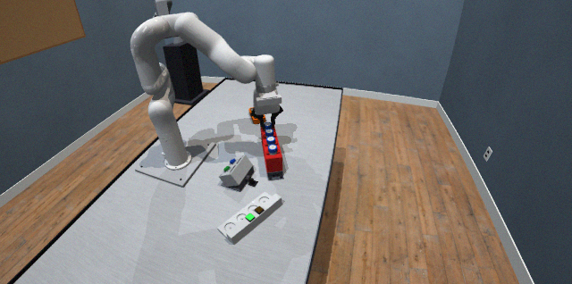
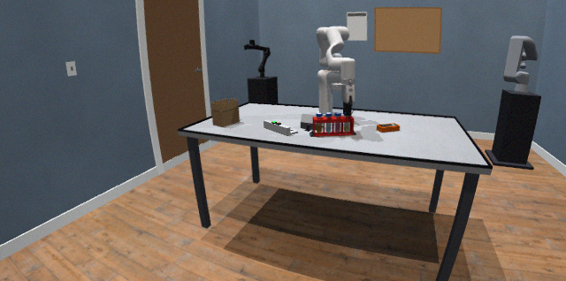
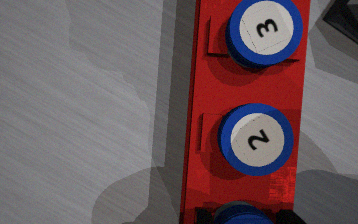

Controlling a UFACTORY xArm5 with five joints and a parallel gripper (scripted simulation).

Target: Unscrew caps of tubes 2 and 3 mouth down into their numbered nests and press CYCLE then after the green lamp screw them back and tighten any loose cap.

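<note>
The blue-rimmed cap lies 2 cm ahead of my hand, 5 cm to the right of it and 1 cm below it. Also, from my hand: grey key housing: 5 cm behind, 22 cm to the right, 8 cm below; blue key: 7 cm behind, 20 cm to the right, 6 cm below; green key: 7 cm behind, 25 cm to the right, 6 cm below.
</note>
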